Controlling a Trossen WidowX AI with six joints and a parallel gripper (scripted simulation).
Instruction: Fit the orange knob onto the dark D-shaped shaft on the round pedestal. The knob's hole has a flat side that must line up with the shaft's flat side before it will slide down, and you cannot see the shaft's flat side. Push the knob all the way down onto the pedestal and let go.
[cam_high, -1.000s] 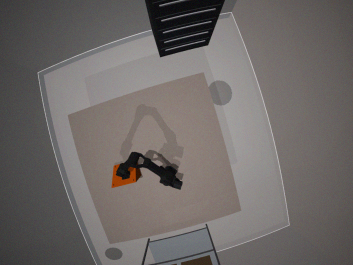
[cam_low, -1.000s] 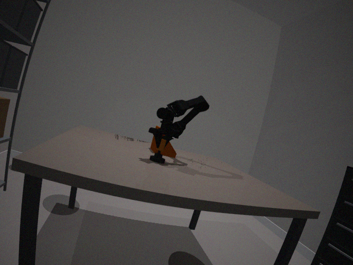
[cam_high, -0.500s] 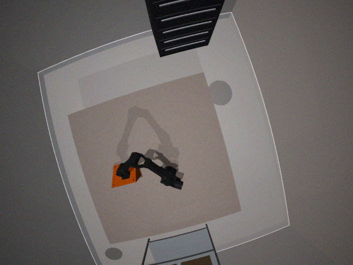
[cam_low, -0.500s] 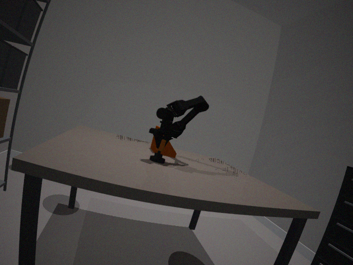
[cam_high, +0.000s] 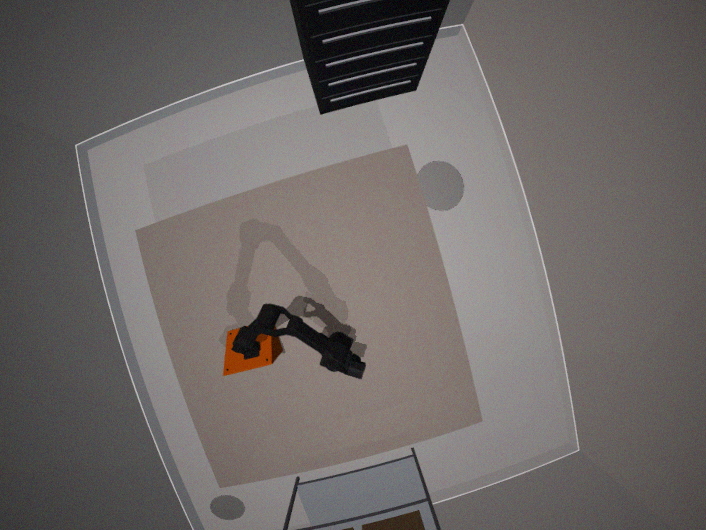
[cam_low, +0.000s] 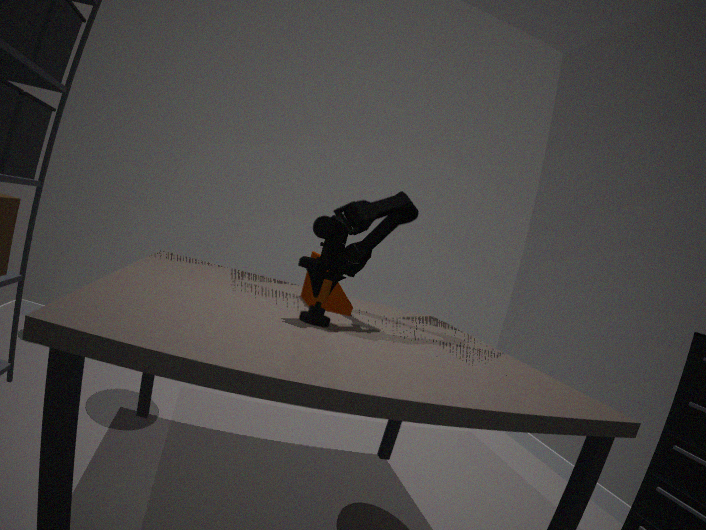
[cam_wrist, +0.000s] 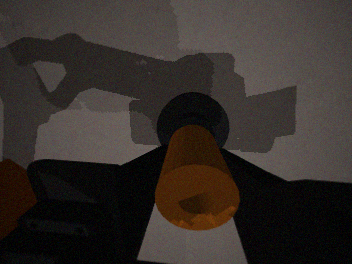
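Right now my gripper tip is 20 mm below the orange knob. The rest, counted from my gripper tip: round dark pedestal: 40 mm below.
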